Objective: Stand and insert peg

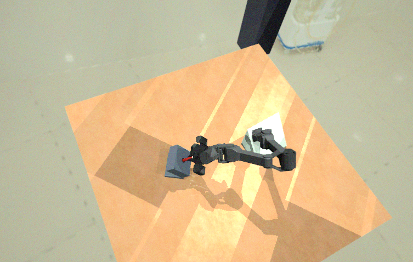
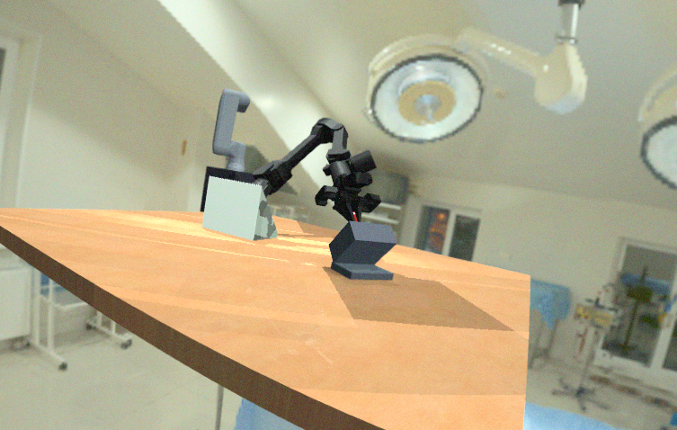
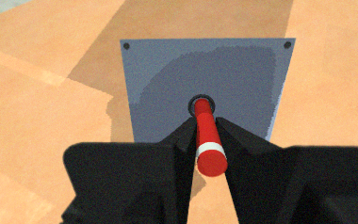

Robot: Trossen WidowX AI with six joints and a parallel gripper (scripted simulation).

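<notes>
Now: gripper tip 4 cm short of the blue-grey sloped panel, 4 cm above it and 2 cm to the left of it. The rest, counted from my gripper tip: red peg (1 cm to the left, 1 cm behind, 1 cm above).
</notes>
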